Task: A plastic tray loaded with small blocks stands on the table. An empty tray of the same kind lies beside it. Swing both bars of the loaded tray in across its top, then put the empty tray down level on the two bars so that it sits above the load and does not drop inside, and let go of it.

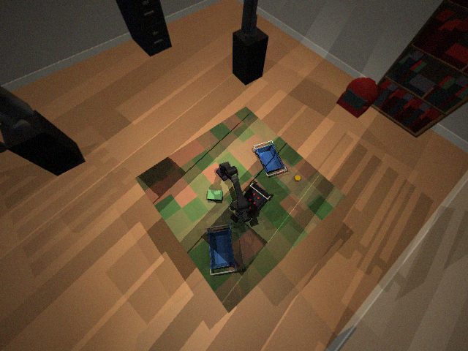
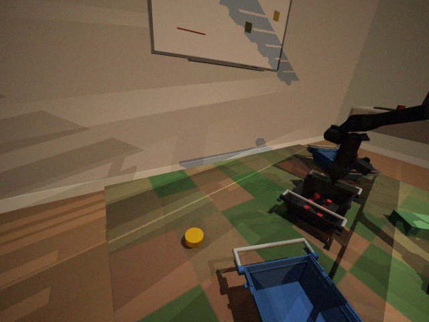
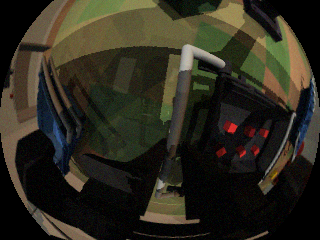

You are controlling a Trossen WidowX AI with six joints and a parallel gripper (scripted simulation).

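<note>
Now: the blue tray 250 mm behind my gripper tip and 520 mm to the left of it. The rest, counted from my gripper tip: yellow disc 40 mm ahead, 600 mm to the left, 40 mm below; green block 260 mm behind, 70 mm to the right, 30 mm below.
</note>
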